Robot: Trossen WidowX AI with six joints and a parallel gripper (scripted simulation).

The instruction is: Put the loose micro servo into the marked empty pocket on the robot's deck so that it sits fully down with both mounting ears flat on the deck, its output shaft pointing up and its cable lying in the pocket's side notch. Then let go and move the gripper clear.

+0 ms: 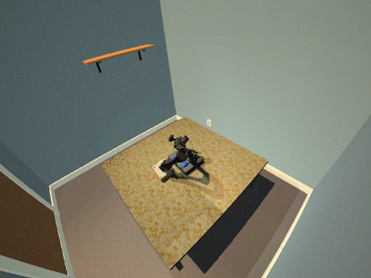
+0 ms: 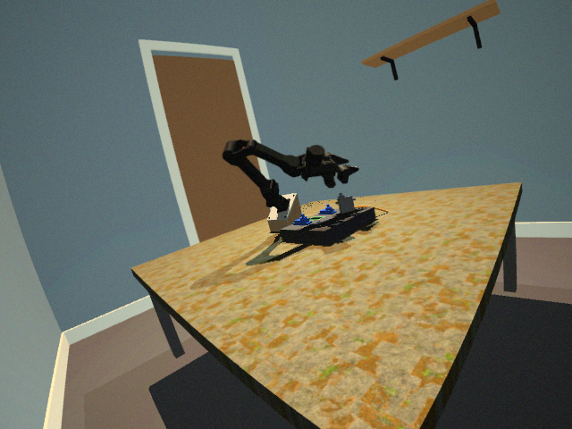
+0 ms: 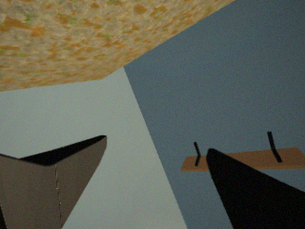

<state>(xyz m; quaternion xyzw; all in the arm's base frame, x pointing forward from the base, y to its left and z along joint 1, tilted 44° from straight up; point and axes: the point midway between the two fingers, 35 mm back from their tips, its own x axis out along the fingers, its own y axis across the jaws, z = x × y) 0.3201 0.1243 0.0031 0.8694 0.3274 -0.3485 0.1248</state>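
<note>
Now: the dark grey deck 30 mm behind my gripper tip, 170 mm to the right of it and 200 mm below it.
</note>
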